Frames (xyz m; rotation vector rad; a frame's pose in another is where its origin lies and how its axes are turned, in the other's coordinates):
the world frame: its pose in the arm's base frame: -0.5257 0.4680 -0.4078 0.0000 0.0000 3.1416
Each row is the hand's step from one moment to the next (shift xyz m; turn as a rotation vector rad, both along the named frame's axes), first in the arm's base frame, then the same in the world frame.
Working: the arm's base frame: its pose in the world frame: -0.5257 0.4680 0.4078 0.0000 0.0000 3.1416

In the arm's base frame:
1: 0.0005 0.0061 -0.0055 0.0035 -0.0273 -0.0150
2: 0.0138 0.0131 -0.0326 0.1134 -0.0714 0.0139
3: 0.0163 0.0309 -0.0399 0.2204 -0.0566 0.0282
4: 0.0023 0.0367 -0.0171 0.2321 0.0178 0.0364
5: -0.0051 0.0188 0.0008 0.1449 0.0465 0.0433
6: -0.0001 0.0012 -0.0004 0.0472 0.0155 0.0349
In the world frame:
1: -0.0005 -0.0061 -0.0055 -0.0035 0.0273 -0.0150
2: -0.0138 -0.0131 -0.0326 -0.1134 0.0714 0.0139
3: -0.0163 -0.0309 -0.0399 -0.2204 0.0566 0.0282
4: -0.0023 -0.0367 -0.0171 -0.2321 -0.0178 0.0364
5: 0.0051 -0.0188 0.0008 -0.1449 -0.0465 0.0433
6: 0.0001 -0.0012 -0.0004 -0.0472 -0.0155 0.0349

